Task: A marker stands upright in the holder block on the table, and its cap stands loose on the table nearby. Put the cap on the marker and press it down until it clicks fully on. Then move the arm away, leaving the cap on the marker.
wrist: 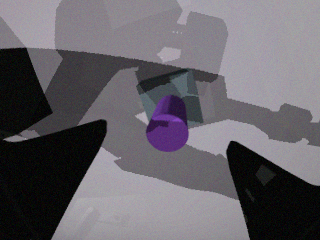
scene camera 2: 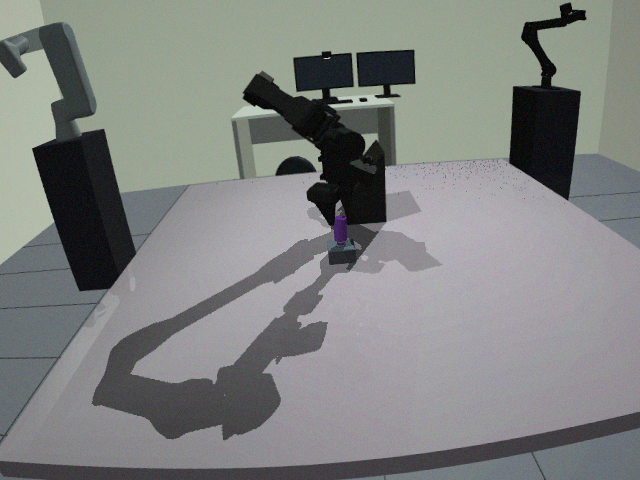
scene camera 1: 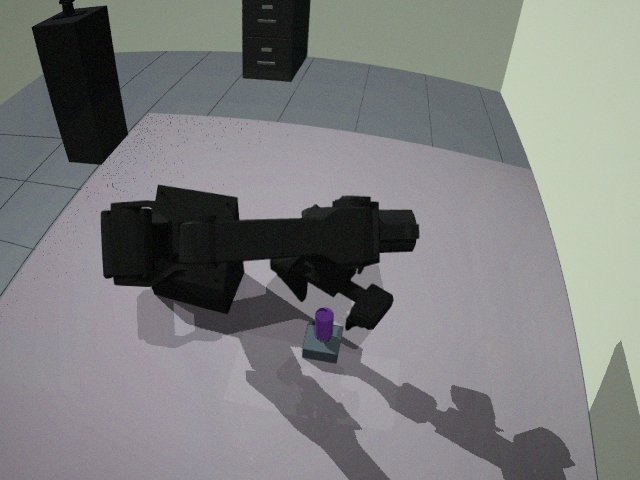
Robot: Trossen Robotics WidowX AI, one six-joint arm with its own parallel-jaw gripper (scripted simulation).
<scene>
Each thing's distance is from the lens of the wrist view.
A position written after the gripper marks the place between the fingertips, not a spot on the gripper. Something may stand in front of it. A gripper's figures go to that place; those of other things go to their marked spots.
gripper [wrist: 169, 137]: 10 cm
purple marker cap [wrist: 168, 130]: 10 cm
</scene>
